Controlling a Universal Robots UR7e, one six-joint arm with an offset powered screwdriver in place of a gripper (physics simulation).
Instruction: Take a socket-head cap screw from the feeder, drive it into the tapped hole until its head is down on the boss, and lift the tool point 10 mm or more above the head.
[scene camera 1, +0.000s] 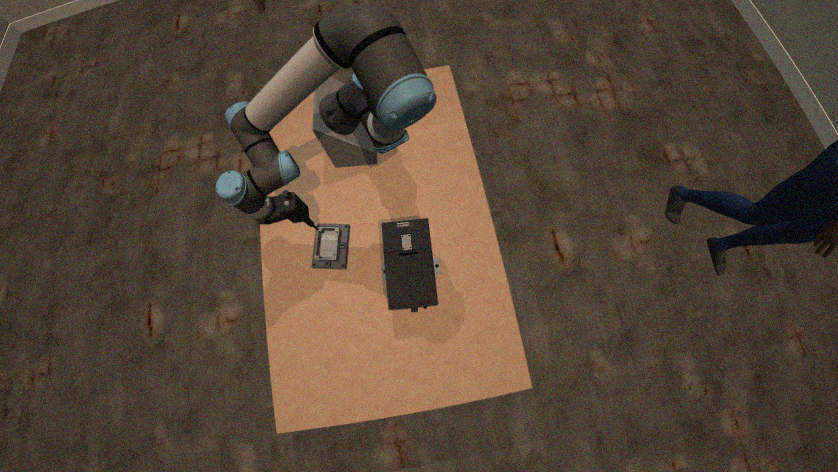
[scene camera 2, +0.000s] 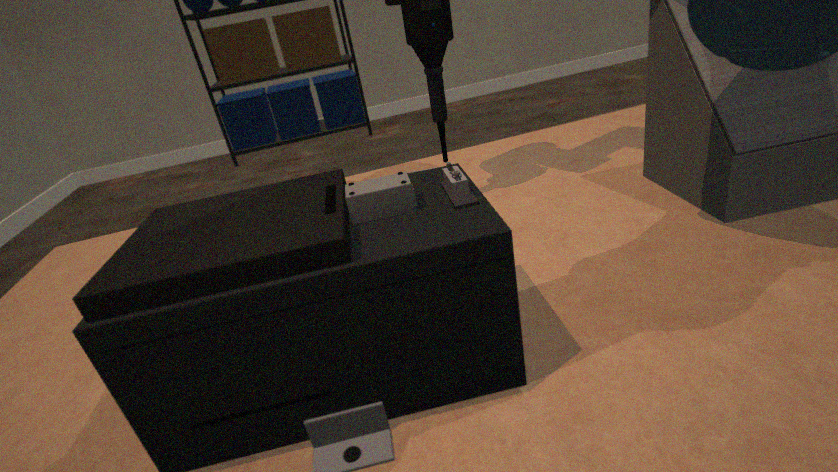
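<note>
The screwdriver (scene camera 1: 317, 226) (scene camera 2: 445, 159) points down, with its bit tip at the upper left corner of the grey fixture plate (scene camera 1: 343, 249) in scene camera 1. A light housing (scene camera 1: 329, 244) lies on that plate. The boss, the tapped hole and any screw at the bit tip are too small to make out. The black screw feeder (scene camera 1: 412, 281) (scene camera 2: 328, 328) stands to the right of the plate in scene camera 1, apart from the tool. Its small light pick-up block (scene camera 2: 459, 186) carries small metallic detail on top; in scene camera 2 the tip appears just behind and above it.
The robot's grey pedestal (scene camera 1: 350, 153) (scene camera 2: 677, 134) stands at the back of the tan mat (scene camera 1: 381, 375) (scene camera 2: 674, 381). A metal bracket (scene camera 2: 354, 430) sits at the feeder's side. A person (scene camera 1: 779, 211) is on the floor at the right. A shelf rack (scene camera 2: 205, 70) stands by the wall.
</note>
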